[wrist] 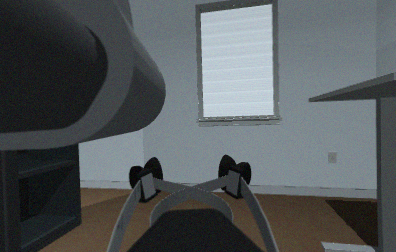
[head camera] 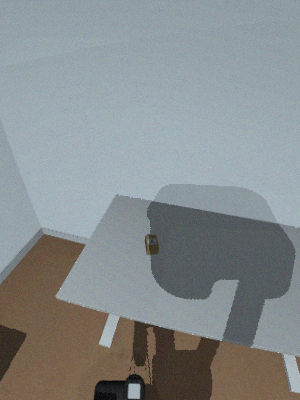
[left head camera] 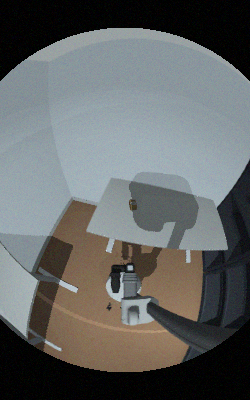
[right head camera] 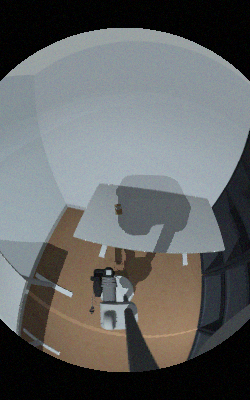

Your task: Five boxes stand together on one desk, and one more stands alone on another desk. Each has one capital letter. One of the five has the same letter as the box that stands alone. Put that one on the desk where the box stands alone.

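Where they show: gripper, fingertip midpoint: (wrist: 190, 170) (left head camera: 115, 310) (right head camera: 98, 314); robot's base, origin of the base link: (left head camera: 122, 285) (right head camera: 116, 289).
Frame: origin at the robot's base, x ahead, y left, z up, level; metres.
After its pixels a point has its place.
One small brown box (head camera: 151, 244) @(x 0.739, y -0.059, z 0.741 m) (left head camera: 133, 204) @(x 0.735, y -0.068, z 0.746 m) (right head camera: 118, 209) @(x 0.728, y -0.067, z 0.746 m) stands alone on a grey desk (head camera: 100, 265) @(x 0.637, y 0.187, z 0.692 m) (left head camera: 106, 216) @(x 0.627, y 0.179, z 0.693 m) (right head camera: 92, 222) @(x 0.619, y 0.176, z 0.693 m), left of its middle, at the edge of a large shadow. Its pale label is too small to read here. My gripper (wrist: 190, 170) @(x -0.142, y 0.081, z 0.750 m) is open and empty, its two dark fingertips wide apart in the wrist view. It is low over the floor in front of the desk, away from the box. In the head camera view its fingers are out of sight. The group of five boxes does not show in these views.
Another pale desk (left head camera: 12, 295) @(x -0.226, y 0.757, z 0.923 m) (right head camera: 9, 280) @(x -0.086, y 0.722, z 0.922 m) stands at the left edge of both side head views. A desk top (wrist: 357, 91) @(x -0.860, y 0.757, z 0.898 m) juts in at the right of the wrist view. A dark shelf unit (wrist: 10, 200) stands at left there. A window (wrist: 237, 65) @(x -2.507, y 0.585, z 1.379 m) is in the wall.
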